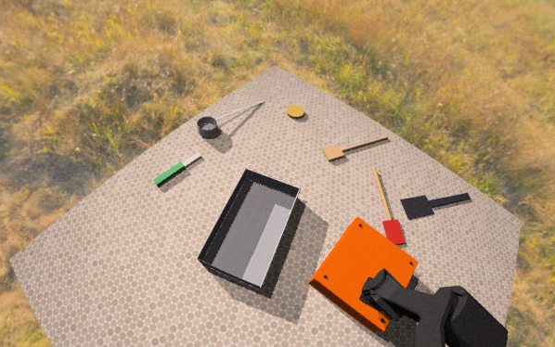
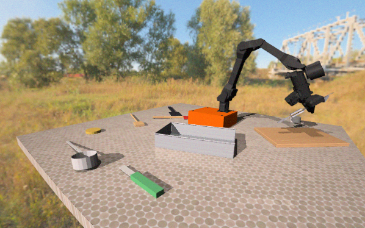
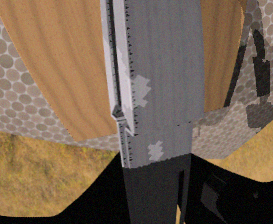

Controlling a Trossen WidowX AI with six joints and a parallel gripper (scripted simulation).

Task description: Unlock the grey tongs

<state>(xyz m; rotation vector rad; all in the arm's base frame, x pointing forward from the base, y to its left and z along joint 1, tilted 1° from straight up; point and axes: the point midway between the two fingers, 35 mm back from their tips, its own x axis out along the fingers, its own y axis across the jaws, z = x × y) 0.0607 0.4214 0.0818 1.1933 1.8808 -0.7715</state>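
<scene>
The wooden board lies 40 mm to the right of my gripper tip and 120 mm below it. From my gripper tip the other things lie so: green-handled tool: 640 mm ahead, 490 mm to the right, 120 mm below; white object: 370 mm behind, 20 mm to the right, 110 mm below; roasting tin: 320 mm ahead, 450 mm to the right, 100 mm below.
</scene>
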